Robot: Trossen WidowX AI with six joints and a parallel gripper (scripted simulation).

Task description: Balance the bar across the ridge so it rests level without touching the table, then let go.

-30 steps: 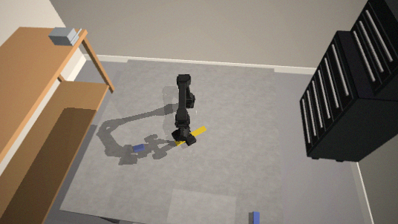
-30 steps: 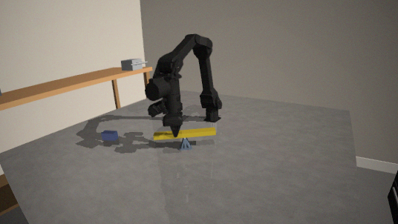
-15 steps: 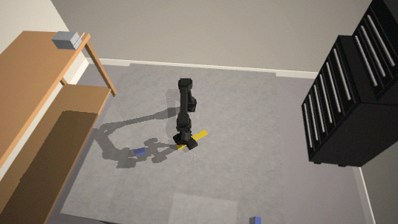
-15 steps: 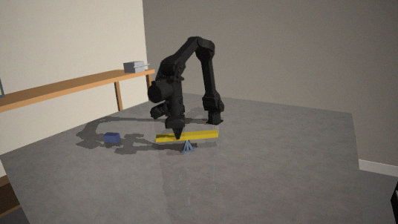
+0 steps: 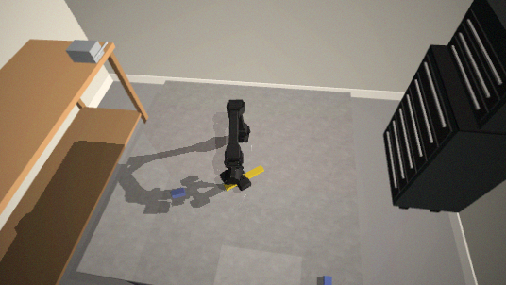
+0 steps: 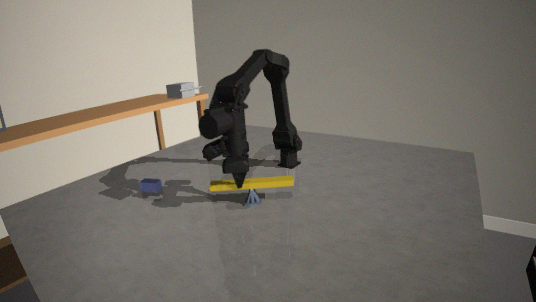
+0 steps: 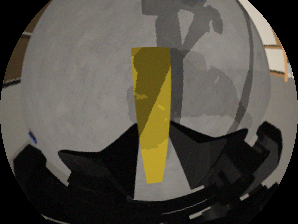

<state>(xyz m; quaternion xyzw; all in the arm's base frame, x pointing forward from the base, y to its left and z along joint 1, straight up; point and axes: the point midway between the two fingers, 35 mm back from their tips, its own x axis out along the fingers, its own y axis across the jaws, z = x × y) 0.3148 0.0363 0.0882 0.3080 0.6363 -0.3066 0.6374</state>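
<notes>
Right now my gripper tip is 30 mm to the right of the yellow bar and 20 mm past it.
</notes>
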